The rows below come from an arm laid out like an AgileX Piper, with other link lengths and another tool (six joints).
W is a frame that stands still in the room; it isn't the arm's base.
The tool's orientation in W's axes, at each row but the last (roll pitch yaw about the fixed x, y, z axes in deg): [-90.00, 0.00, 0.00]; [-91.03, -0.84, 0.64]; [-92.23, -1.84, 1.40]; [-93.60, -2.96, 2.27]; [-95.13, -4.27, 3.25]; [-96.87, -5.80, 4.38]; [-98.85, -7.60, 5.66]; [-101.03, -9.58, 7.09]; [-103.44, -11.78, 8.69]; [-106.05, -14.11, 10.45]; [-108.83, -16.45, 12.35]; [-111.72, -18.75, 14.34]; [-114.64, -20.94, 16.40]
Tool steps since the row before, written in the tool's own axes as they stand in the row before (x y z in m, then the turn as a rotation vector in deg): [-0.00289, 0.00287, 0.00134, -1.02, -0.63, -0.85]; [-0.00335, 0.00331, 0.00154, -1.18, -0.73, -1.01]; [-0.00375, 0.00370, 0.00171, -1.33, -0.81, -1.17]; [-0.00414, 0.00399, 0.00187, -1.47, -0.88, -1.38]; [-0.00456, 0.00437, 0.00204, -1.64, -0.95, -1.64]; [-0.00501, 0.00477, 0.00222, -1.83, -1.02, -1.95]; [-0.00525, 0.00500, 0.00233, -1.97, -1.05, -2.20]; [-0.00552, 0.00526, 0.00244, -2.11, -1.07, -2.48]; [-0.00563, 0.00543, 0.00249, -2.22, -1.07, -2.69]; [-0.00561, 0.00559, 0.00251, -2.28, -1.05, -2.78]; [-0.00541, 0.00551, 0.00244, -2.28, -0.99, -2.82]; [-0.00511, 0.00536, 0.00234, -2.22, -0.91, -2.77]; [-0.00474, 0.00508, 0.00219, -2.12, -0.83, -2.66]
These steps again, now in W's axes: [-0.00289, 0.00134, -0.00287, -1.02, -0.85, 0.63]; [-0.00332, 0.00144, -0.00339, -1.18, -1.01, 0.73]; [-0.00366, 0.00148, -0.00388, -1.33, -1.17, 0.81]; [-0.00398, 0.00146, -0.00431, -1.46, -1.38, 0.89]; [-0.00430, 0.00140, -0.00486, -1.63, -1.64, 0.97]; [-0.00459, 0.00129, -0.00548, -1.80, -1.96, 1.05]; [-0.00463, 0.00108, -0.00595, -1.93, -2.21, 1.10]; [-0.00464, 0.00082, -0.00647, -2.04, -2.50, 1.15]; [-0.00444, 0.00049, -0.00689, -2.13, -2.72, 1.18]; [-0.00405, 0.00013, -0.00725, -2.17, -2.82, 1.17]; [-0.00352, -0.00023, -0.00729, -2.14, -2.87, 1.13]; [-0.00291, -0.00055, -0.00718, -2.07, -2.84, 1.06]; [-0.00231, -0.00081, -0.00686, -1.95, -2.73, 0.98]
